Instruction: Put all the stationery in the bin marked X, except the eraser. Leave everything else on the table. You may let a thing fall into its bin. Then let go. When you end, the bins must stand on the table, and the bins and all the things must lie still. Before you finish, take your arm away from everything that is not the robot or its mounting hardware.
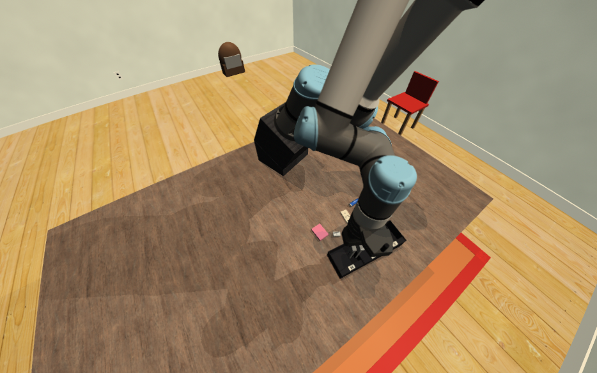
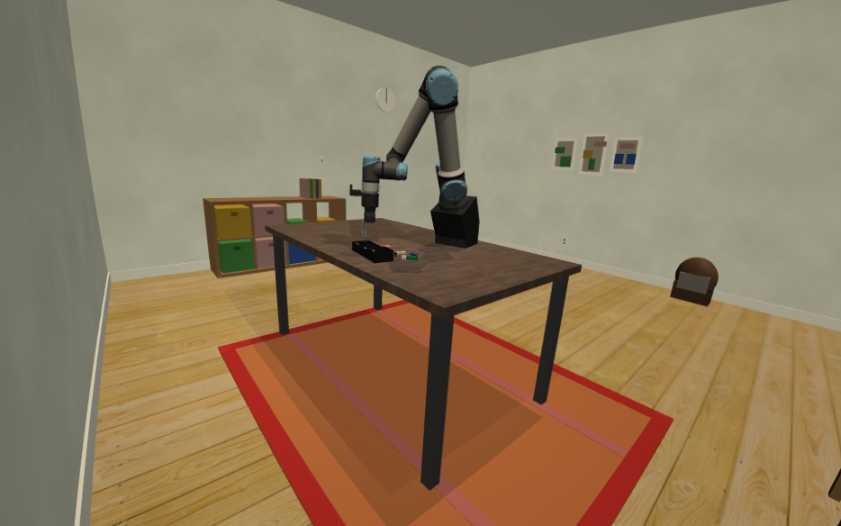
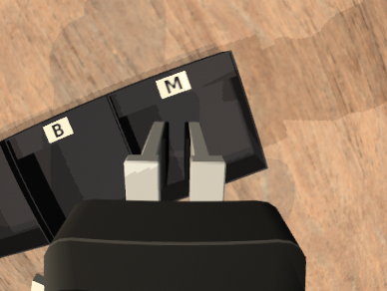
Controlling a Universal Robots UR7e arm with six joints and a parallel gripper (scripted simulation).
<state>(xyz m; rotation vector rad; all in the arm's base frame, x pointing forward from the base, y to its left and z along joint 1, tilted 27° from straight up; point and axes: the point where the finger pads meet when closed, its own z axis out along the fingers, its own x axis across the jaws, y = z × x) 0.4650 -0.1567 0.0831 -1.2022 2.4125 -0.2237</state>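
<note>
My hand is 7 cm to the right of the black three-part bin, 7 cm above it and 1 cm short of it. The rest, counted from my hand: black bolt 14 cm to the left, 9 cm below, 7 cm behind; pencil sharpener 9 cm below, 9 cm behind, 4 cm to the left; pink sticky-note pad 13 cm behind, 9 cm below.
</note>
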